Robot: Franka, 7 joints.
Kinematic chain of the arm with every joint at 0, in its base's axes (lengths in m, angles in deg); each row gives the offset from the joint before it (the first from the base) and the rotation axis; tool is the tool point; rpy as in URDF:
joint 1: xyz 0 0 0.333 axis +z
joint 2: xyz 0 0 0 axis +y
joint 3: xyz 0 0 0.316 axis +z
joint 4: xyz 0.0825 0 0 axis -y
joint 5: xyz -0.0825 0 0.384 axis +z
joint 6: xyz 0 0 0 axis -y
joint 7: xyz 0.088 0 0 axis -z
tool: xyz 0 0 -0.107 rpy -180 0 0
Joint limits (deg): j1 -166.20..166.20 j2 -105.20..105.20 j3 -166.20..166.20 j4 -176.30..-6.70 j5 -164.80..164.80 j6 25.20..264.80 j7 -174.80..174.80
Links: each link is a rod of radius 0.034 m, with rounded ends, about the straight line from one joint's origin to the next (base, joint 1, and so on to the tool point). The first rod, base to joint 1, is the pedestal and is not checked.
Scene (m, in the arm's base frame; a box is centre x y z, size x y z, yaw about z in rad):
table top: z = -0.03
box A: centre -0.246 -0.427 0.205 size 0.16 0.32 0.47 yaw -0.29
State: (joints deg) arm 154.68 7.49 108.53 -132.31 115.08 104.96 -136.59
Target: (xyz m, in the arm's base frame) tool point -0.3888 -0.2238 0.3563
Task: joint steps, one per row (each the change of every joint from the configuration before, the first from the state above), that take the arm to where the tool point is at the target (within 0.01 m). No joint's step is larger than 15 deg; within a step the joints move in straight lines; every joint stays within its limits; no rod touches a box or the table.
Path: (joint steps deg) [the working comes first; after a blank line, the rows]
Joints at the target: 109.46 20.68 87.03 -146.68 108.37 85.92 -136.59
Straight joint move there: touches box A.

1: -1.54 -1.99 9.28 8.57 -13.01 -8.17 1.28
2: -1.53 -1.99 9.28 8.57 -13.02 -8.17 1.29
3: -1.54 -1.99 9.28 8.57 -13.01 -8.17 1.28
4: -1.54 -1.99 9.29 8.57 -13.01 -8.17 1.29
5: -1.54 -1.99 9.28 8.57 -13.01 -8.17 1.28
6: -12.51 4.35 -7.55 -8.78 5.60 11.29 0.73
7: -12.50 4.35 -7.54 -8.79 5.60 11.28 0.74
8: -12.51 4.35 -7.54 -8.78 5.61 11.29 0.73
9: -12.51 4.35 -7.54 -8.78 5.60 11.29 0.73
10: -12.51 4.35 -7.54 -8.79 5.61 11.28 0.74
11: 8.34 0.46 -10.07 -4.43 10.11 -11.54 -3.37
12: 8.33 0.47 -10.07 -4.43 10.11 -11.54 -3.36
13: 8.34 0.46 -10.06 -4.44 10.11 -11.54 -3.36

